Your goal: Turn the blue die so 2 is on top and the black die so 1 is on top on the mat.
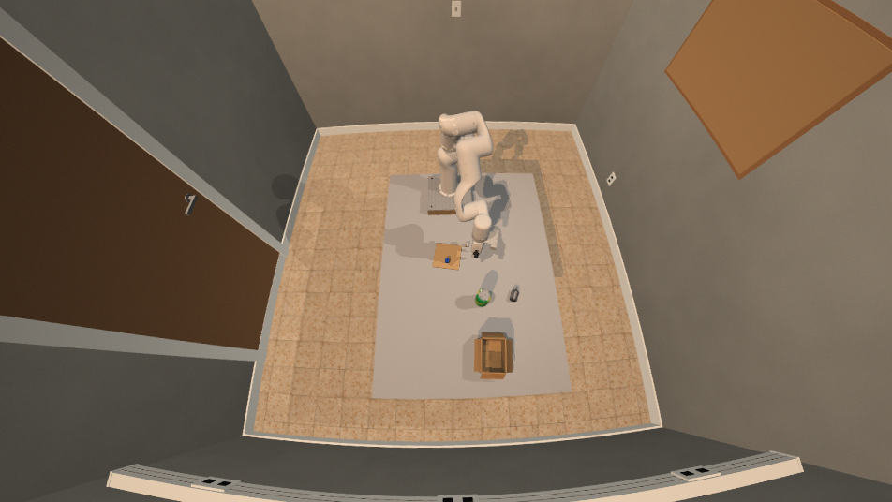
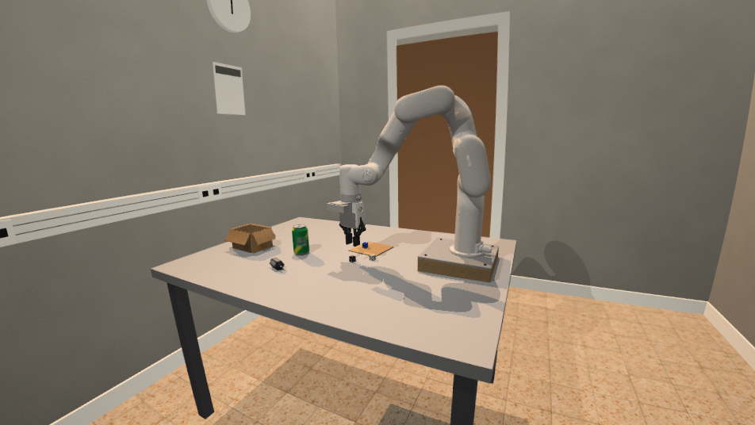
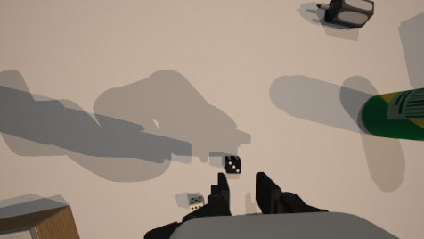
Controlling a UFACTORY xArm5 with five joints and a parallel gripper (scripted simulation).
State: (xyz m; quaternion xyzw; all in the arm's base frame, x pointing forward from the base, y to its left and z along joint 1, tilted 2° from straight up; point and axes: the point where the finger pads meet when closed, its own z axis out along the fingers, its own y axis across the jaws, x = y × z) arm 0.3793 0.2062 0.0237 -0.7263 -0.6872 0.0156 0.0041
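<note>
My gripper is now 10 mm to the right of the black die and 80 mm above it. From my hand the other things lie so: white die 50 mm behind, 50 mm to the right, 80 mm below; then mat 30 mm ahead, 150 mm to the right, 80 mm below; then blue die 60 mm ahead, 140 mm to the right, 70 mm below.
</note>
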